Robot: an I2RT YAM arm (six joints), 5 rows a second.
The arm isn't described. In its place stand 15 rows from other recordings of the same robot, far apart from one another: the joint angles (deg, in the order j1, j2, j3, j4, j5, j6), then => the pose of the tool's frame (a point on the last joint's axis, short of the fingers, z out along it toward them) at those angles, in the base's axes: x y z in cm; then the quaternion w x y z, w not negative.
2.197 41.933 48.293 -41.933 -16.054 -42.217 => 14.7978, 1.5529, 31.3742, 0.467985, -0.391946, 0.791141, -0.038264
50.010 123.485 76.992 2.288 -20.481 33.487 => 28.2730, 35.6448, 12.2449, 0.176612, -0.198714, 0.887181, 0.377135
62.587 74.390 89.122 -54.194 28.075 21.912 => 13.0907, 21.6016, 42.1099, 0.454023, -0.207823, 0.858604, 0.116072
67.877 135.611 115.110 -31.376 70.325 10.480 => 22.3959, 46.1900, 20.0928, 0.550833, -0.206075, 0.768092, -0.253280
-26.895 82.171 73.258 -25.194 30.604 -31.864 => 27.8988, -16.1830, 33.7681, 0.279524, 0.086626, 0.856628, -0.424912
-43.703 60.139 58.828 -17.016 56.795 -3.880 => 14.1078, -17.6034, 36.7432, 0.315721, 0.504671, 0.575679, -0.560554
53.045 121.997 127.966 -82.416 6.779 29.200 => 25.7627, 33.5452, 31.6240, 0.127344, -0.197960, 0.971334, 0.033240
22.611 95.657 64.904 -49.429 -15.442 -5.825 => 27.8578, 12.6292, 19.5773, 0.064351, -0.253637, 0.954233, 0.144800
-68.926 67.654 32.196 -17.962 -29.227 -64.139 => 9.4107, -19.5873, 18.0051, 0.340669, -0.040739, 0.921269, -0.183160
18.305 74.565 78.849 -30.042 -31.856 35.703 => 26.3206, 10.6864, 40.0815, 0.350020, -0.021063, 0.827112, 0.439237
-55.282 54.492 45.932 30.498 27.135 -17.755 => 10.9613, -18.6704, 39.0754, 0.569313, 0.359074, 0.452576, -0.584914
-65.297 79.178 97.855 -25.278 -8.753 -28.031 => 12.6859, -26.2810, 49.5552, 0.496637, 0.189758, 0.721664, -0.443333
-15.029 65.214 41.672 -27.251 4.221 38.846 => 21.8667, -6.1423, 22.5480, 0.335224, 0.437486, 0.833660, 0.035240
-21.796 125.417 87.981 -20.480 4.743 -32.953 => 42.8023, -17.4332, 13.4605, 0.226902, -0.081964, 0.956800, -0.162269
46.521 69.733 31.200 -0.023 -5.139 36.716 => 16.5012, 17.8649, 18.7244, 0.297304, -0.096301, 0.895049, 0.318156
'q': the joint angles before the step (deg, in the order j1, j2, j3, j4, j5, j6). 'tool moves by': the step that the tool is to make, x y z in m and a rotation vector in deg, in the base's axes. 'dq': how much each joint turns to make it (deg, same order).
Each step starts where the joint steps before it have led.
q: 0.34 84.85 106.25 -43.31 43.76 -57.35
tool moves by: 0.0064 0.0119 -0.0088 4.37 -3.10 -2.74
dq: 2.52 1.15 -0.29 -1.43 3.14 8.56
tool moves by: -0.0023 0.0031 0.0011 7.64 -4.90 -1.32
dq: 0.48 0.48 1.86 -3.77 -1.61 10.69
